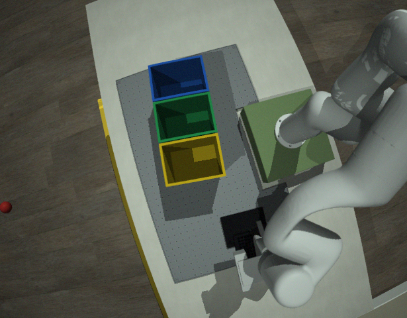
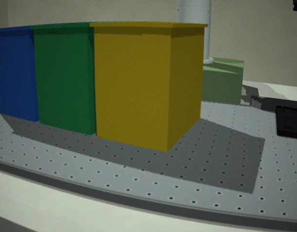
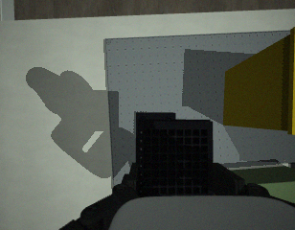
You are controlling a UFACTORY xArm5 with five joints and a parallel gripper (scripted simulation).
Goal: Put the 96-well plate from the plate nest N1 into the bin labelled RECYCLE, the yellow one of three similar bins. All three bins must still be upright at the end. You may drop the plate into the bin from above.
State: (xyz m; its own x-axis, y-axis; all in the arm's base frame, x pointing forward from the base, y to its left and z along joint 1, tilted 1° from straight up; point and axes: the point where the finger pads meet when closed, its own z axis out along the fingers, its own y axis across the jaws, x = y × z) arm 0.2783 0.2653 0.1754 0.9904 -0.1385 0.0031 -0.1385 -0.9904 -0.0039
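My hand is 290 mm to the left of the yellow bin, 150 mm above it and 90 mm short of it. The rest, counted from my hand: black 96-well plate (10 mm below); then green bin (420 mm to the right, 150 mm below, 60 mm ahead); then black plate nest (240 mm below).
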